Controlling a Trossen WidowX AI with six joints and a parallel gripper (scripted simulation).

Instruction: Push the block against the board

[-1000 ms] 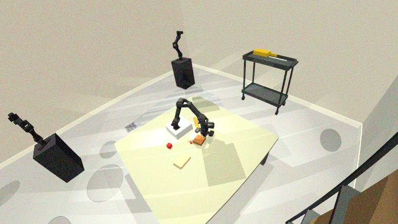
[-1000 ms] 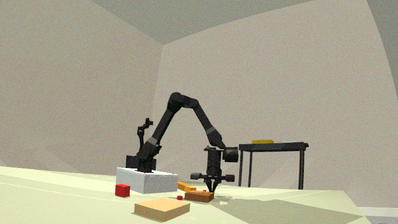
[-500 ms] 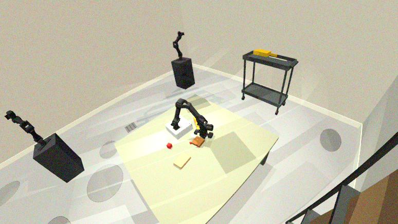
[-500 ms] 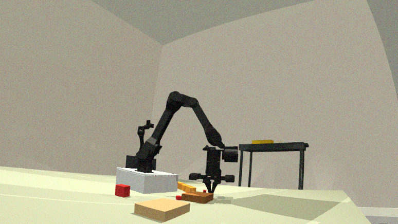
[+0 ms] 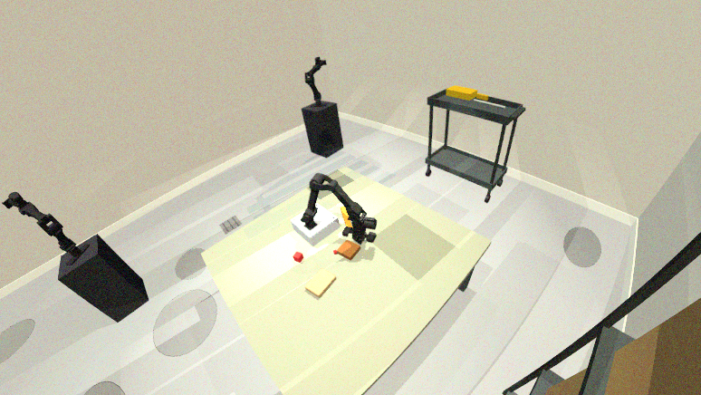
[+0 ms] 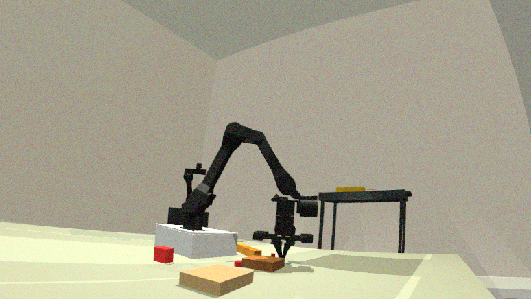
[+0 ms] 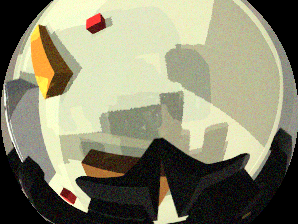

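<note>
My gripper tip is 8 cm to the left of the square orange block, 2 cm past it and 1 cm below it. Round my gripper tip: orange piece 21 cm behind, 10 cm to the left, 1 cm above; then tan block 33 cm to the right, 2 cm ahead, 1 cm above.
</note>
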